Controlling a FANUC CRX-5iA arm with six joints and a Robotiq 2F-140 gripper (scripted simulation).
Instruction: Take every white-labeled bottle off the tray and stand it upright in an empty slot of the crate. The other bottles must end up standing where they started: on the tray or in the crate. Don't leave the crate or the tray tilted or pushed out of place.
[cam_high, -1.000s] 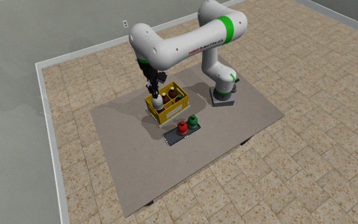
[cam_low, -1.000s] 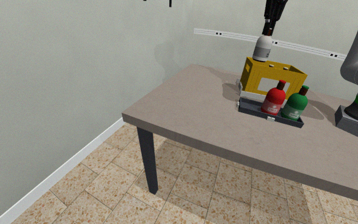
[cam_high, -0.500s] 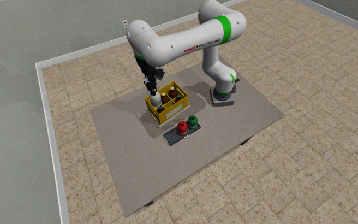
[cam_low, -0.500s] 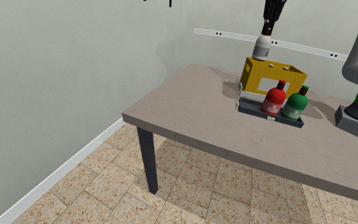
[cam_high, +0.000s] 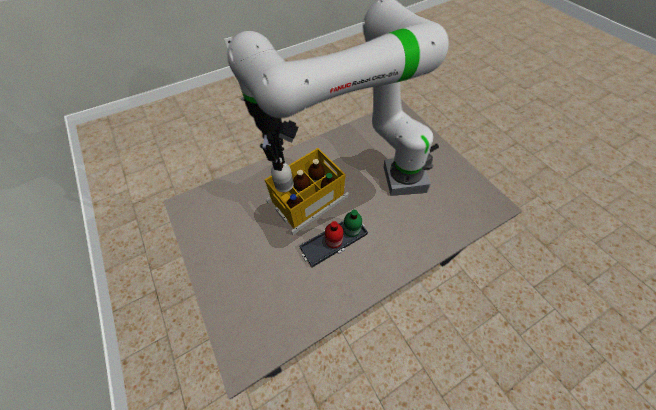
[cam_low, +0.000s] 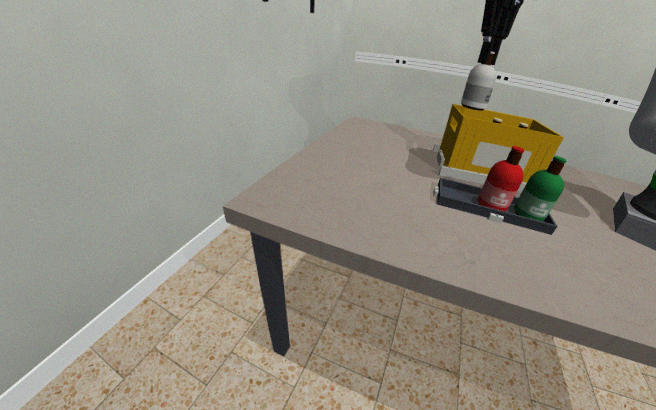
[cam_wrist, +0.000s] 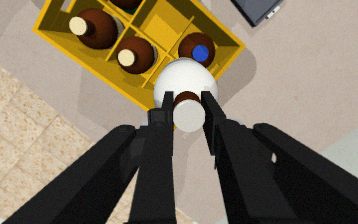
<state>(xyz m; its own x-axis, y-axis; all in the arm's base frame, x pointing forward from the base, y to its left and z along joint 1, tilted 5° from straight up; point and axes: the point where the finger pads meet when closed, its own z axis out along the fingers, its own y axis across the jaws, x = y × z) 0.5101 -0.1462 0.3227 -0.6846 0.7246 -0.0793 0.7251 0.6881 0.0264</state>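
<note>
My hand is 80 mm above the white bottle. Also, from my hand: yellow crate: 90 mm behind, 260 mm below; then brown bottle: 90 mm behind, 40 mm to the right, 260 mm below; then red bottle: 80 mm behind, 240 mm to the left, 260 mm below.
</note>
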